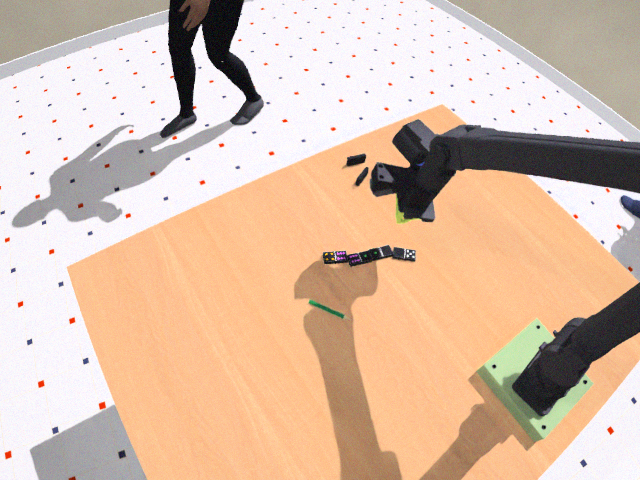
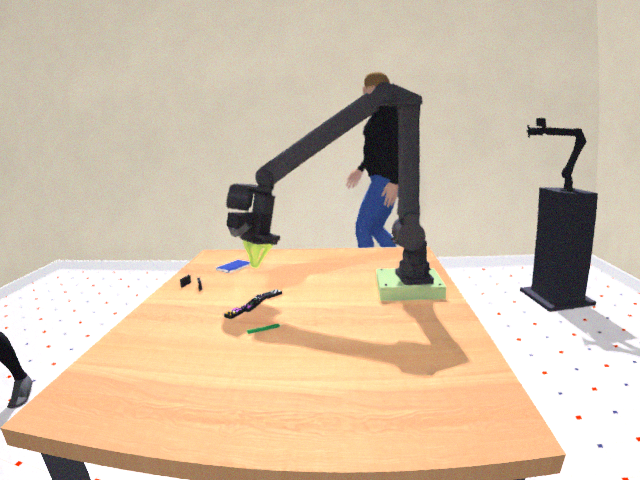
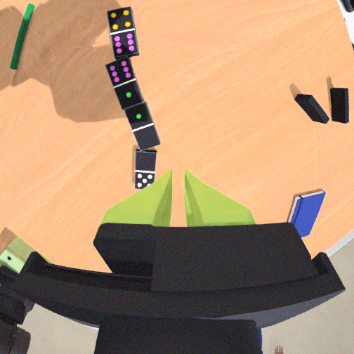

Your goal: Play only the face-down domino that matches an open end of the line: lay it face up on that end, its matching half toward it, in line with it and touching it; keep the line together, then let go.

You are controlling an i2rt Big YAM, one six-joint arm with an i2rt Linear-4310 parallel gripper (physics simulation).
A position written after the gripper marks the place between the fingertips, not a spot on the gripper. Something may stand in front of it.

Observation:
In view: the gripper (image 2: 254, 267) and a blue book (image 3: 304, 209).
The gripper shows as well in image 1 (image 1: 398, 220) and in image 3 (image 3: 178, 175).

